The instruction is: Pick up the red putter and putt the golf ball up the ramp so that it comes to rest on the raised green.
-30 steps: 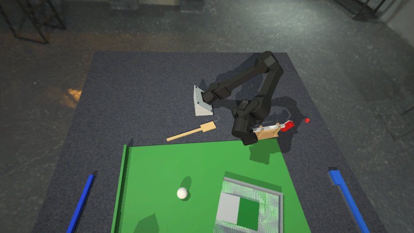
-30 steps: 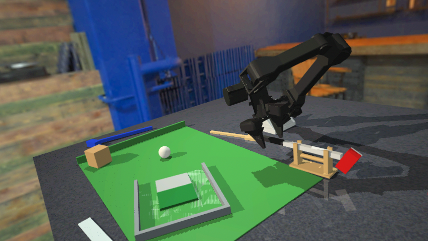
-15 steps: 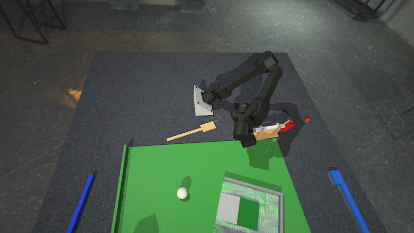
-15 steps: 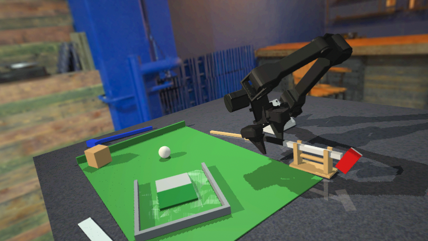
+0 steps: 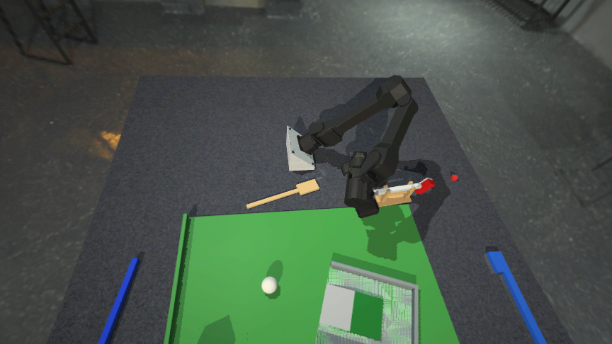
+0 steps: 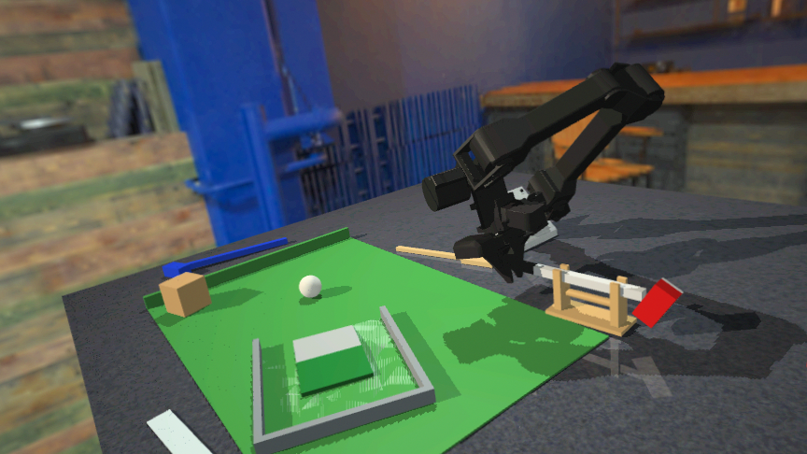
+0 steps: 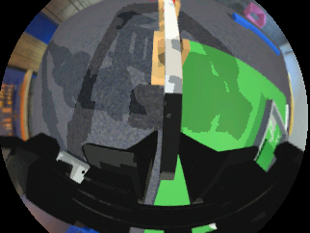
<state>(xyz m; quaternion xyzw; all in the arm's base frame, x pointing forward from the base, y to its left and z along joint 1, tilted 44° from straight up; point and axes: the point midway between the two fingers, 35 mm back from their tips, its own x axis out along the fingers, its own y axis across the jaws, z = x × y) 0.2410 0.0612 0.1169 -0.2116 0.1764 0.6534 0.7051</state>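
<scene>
My gripper tip is 210 mm to the left of the wooden paddle, 80 mm past it and 30 mm above it. The rest, counted from my gripper tip: grey frame (330 mm ahead, 60 mm to the right, 30 mm below); then green mat (230 mm ahead, 210 mm to the right, 30 mm below); then red putter (120 mm to the left, 30 mm above).
</scene>
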